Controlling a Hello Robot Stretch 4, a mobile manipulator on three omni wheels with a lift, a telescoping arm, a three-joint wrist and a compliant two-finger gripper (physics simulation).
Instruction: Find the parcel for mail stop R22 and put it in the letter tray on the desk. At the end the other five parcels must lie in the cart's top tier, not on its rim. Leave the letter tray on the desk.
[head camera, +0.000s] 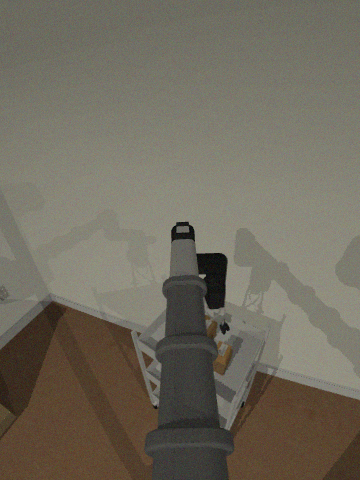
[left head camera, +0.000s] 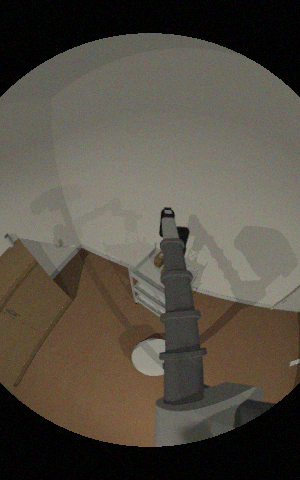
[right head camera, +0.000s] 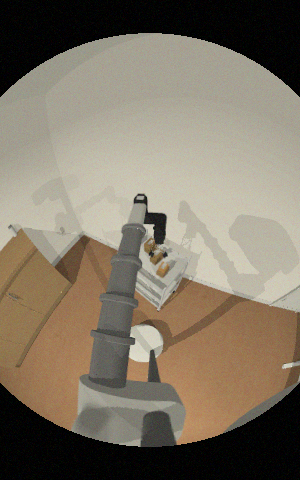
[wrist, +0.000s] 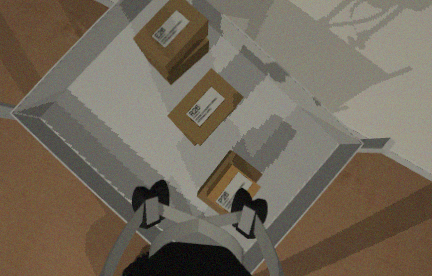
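Pixels of known places: gripper, between the fingertips: (head camera: 211, 332) (right head camera: 157, 256) (wrist: 200, 200); robot's base, origin of its link: (left head camera: 152, 355) (right head camera: 142, 341).
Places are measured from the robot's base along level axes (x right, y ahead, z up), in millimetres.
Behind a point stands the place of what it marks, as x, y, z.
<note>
Three brown parcel positions show on the cart's top tier (wrist: 60, 149) {-142, 597, 673} (head camera: 143, 365) {-211, 644, 488}. The far parcel (wrist: 167, 30) {17, 780, 735} (right head camera: 150, 245) {28, 748, 730} sits on another box; its label looks like E26. The middle parcel (wrist: 205, 107) {81, 679, 735} has a label like R26. The near parcel (wrist: 230, 187) {126, 574, 735} (right head camera: 162, 269) {128, 539, 726} rests on or against another box; its label looks like P26, partly covered by a finger. Last digits are blurry. My gripper (wrist: 200, 200) {87, 574, 836} (right head camera: 158, 254) {87, 574, 836} is open and empty above the tier, its right finger overlapping the near parcel in the wrist view. The desk and letter tray do not show.
The white cart (right head camera: 150, 290) {45, 503, 370} (left head camera: 133, 285) {-209, 641, 462} stands by the pale wall (head camera: 200, 125) {81, 1017, 1447}. A round white object (left head camera: 149, 357) {-36, -6, 187} (right head camera: 146, 342) {45, 10, 187} is on the floor before it. A brown cabinet (left head camera: 30, 300) {-1145, 242, 589} (right head camera: 30, 300) {-1210, 83, 465} stands at left. My extended arm (head camera: 185, 390) {-2, 209, 1258} hides part of the cart.
</note>
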